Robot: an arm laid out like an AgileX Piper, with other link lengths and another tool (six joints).
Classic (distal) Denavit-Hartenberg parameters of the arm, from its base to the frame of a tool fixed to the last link. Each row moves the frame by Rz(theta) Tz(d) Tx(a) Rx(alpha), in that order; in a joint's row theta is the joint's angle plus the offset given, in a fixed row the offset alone. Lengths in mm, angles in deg.
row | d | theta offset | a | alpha
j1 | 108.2 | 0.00 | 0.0 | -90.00
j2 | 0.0 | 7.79 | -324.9 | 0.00
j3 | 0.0 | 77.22 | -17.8 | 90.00
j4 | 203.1 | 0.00 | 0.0 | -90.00
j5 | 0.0 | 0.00 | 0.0 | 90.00
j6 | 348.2 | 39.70 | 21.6 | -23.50
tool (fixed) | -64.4 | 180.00 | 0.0 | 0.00
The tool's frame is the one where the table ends.
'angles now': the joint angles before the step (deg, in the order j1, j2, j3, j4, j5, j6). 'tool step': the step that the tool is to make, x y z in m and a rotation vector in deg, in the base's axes. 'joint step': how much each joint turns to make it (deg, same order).
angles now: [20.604, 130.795, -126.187, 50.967, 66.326, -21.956]
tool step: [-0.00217, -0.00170, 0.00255, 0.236, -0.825, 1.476]
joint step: [-0.375, 0.000, -0.410, 0.594, 1.166, -1.637]
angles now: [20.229, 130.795, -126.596, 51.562, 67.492, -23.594]
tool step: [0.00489, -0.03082, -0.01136, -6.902, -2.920, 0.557]
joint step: [-0.712, -1.138, -1.300, -7.622, 2.499, 0.512]
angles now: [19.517, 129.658, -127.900, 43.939, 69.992, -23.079]
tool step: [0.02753, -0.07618, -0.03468, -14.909, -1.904, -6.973]
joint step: [-1.360, -0.958, -0.200, -17.283, 0.720, 6.548]
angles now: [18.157, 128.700, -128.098, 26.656, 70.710, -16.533]
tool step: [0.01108, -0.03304, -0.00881, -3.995, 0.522, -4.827]
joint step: [-1.458, -0.089, 0.111, -5.117, 0.268, 3.700]
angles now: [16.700, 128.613, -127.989, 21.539, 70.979, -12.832]
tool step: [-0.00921, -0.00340, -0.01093, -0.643, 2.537, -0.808]
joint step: [-0.001, -0.032, 2.190, -0.250, 0.129, 0.976]
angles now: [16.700, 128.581, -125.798, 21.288, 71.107, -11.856]
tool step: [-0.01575, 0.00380, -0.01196, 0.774, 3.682, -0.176]
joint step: [-0.001, -0.001, 3.134, 1.713, 0.085, 0.260]
